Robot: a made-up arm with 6 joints. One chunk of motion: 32 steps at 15 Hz.
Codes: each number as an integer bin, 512 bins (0 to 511) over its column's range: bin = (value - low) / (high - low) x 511, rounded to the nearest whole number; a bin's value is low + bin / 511 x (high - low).
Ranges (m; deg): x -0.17..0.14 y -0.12..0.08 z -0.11..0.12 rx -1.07..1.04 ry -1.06..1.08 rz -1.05..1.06
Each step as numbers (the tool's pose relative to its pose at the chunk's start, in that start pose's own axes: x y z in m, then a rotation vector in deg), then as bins.
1 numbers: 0.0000 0.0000 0.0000 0.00 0.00 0.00
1 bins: 280 307 244 259 253 254
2 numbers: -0.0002 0.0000 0.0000 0.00 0.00 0.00
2 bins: 280 307 244 259 253 254
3 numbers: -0.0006 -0.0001 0.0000 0.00 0.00 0.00
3 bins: 279 306 244 259 253 254
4 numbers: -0.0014 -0.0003 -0.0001 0.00 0.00 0.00
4 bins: 278 306 244 259 253 254
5 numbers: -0.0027 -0.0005 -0.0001 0.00 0.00 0.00
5 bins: 276 305 244 259 253 254
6 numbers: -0.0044 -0.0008 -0.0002 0.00 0.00 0.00
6 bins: 273 305 244 259 253 254
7 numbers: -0.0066 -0.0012 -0.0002 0.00 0.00 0.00
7 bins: 269 304 244 259 253 254
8 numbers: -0.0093 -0.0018 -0.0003 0.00 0.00 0.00
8 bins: 265 302 244 259 253 254
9 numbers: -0.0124 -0.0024 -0.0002 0.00 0.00 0.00
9 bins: 260 300 244 259 253 254
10 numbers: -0.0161 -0.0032 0.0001 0.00 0.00 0.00
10 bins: 254 298 245 259 253 254
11 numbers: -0.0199 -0.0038 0.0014 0.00 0.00 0.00
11 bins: 247 297 248 259 253 254
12 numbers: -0.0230 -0.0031 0.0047 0.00 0.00 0.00
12 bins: 242 299 255 259 253 254
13 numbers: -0.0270 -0.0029 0.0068 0.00 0.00 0.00
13 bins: 236 299 259 259 253 254
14 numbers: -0.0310 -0.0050 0.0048 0.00 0.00 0.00
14 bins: 229 294 255 259 253 254
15 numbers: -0.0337 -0.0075 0.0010 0.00 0.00 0.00
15 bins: 225 287 247 259 253 254
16 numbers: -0.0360 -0.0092 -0.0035 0.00 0.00 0.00
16 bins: 221 283 237 259 253 254
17 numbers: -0.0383 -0.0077 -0.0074 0.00 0.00 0.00
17 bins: 217 287 228 259 253 254
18 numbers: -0.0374 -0.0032 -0.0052 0.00 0.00 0.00
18 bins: 219 298 233 259 253 254
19 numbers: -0.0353 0.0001 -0.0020 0.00 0.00 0.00
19 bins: 222 307 240 259 253 254
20 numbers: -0.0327 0.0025 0.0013 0.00 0.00 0.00
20 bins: 226 313 247 259 253 254
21 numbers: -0.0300 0.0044 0.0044 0.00 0.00 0.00
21 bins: 231 318 254 259 253 254
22 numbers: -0.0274 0.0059 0.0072 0.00 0.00 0.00
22 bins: 235 322 260 259 253 254
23 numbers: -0.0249 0.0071 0.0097 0.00 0.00 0.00
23 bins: 239 325 266 259 253 254
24 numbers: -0.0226 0.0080 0.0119 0.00 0.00 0.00
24 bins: 243 327 271 259 253 254
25 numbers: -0.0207 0.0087 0.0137 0.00 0.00 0.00
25 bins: 246 329 275 259 253 254
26 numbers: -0.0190 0.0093 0.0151 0.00 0.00 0.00
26 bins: 249 330 278 259 253 254
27 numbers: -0.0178 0.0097 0.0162 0.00 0.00 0.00
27 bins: 251 331 280 259 253 254
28 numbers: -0.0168 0.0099 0.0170 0.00 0.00 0.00
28 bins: 253 332 282 259 253 254
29 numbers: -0.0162 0.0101 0.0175 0.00 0.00 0.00
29 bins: 254 332 283 259 253 254
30 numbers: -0.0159 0.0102 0.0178 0.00 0.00 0.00
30 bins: 254 333 284 259 253 254
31 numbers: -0.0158 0.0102 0.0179 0.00 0.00 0.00
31 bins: 254 333 284 259 253 254
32 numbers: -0.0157 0.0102 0.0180 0.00 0.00 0.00
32 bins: 254 333 284 259 253 254
